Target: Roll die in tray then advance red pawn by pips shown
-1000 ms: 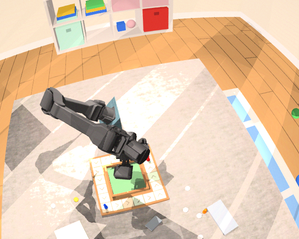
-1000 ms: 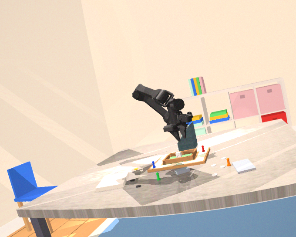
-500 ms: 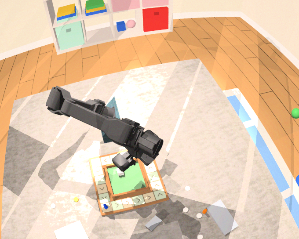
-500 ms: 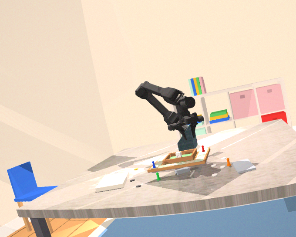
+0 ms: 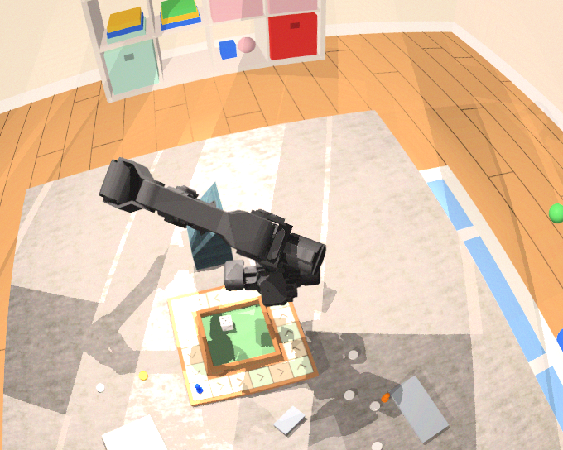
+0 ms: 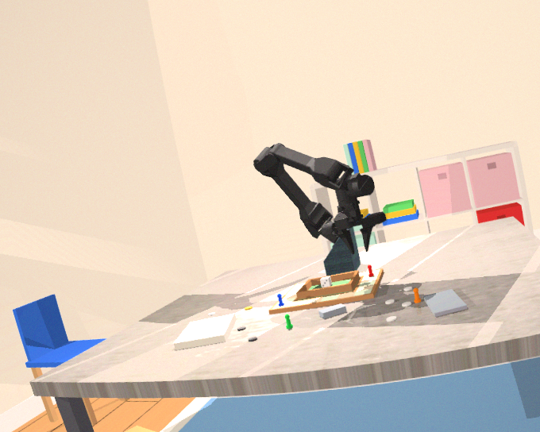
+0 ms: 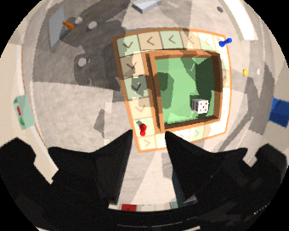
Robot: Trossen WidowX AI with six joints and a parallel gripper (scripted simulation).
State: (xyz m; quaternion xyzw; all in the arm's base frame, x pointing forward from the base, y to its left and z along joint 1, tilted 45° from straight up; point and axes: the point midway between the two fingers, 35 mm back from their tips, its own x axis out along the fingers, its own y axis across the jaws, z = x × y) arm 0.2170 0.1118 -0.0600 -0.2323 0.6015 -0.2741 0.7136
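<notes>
Now: gripper tip 60 mm above the red pawn, 30 mm past it and 10 mm to the right of it. Round my gripper tip: orange pawn (270 mm ahead, 190 mm to the left, 80 mm below); then white die (110 mm to the right, 70 mm below, 20 mm ahead); then blue pawn (200 mm to the right, 170 mm ahead, 60 mm below).
</notes>
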